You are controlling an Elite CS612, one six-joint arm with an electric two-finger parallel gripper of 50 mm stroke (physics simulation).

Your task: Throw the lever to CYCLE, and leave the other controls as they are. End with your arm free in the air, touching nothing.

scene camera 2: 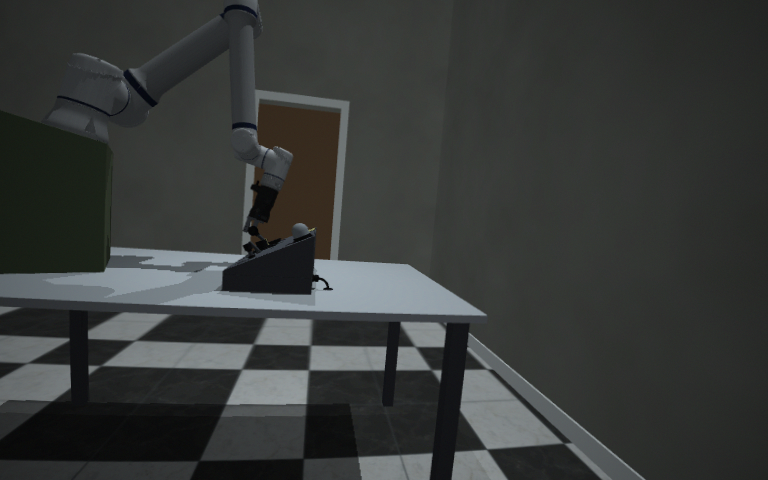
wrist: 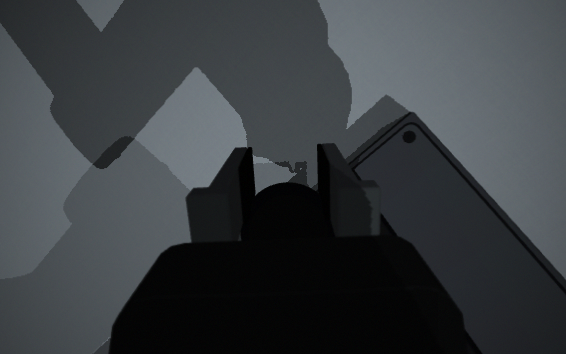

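Pixels of known places: gripper, fingertip midpoint: [scene camera 2: 248, 233] [wrist: 285, 169]; arm's base, origin of the base link: [scene camera 2: 74, 137].
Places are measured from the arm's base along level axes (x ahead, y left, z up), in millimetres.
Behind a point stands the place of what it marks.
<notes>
The dark sloped control console [scene camera 2: 271, 277] @(x 659, y -399, z -385 mm) [wrist: 465, 215] @(x 664, y 92, z -345 mm) stands on the table. Its lever ends in a round black knob [scene camera 2: 253, 230] @(x 602, y 28, z -283 mm) [wrist: 287, 212] @(x 597, y 60, z -271 mm), and in the scene view the lever leans up and out from the sloped face toward the arm's side. My gripper [scene camera 2: 249, 225] @(x 582, y 63, z -298 mm) [wrist: 285, 169] @(x 582, y 63, z -298 mm) is shut on this knob, one finger on each side of it. The gripper body hides the lever's shaft and base in the wrist view. The CYCLE label does not show in either view, so I cannot tell which position the lever is in.
Other dark controls [scene camera 2: 248, 247] @(x 591, y -328, z -309 mm) stick up low on the console's face, close below the gripper. A pale dome [scene camera 2: 300, 229] @(x 737, y -377, z -242 mm) sits at its high edge. A black cable [scene camera 2: 323, 281] @(x 823, y -346, z -407 mm) leaves its back. A large dark green block [scene camera 2: 53, 198] @(x 20, y -169, z -205 mm) stands on the left of the table [scene camera 2: 373, 288] @(x 1000, y -333, z -432 mm).
</notes>
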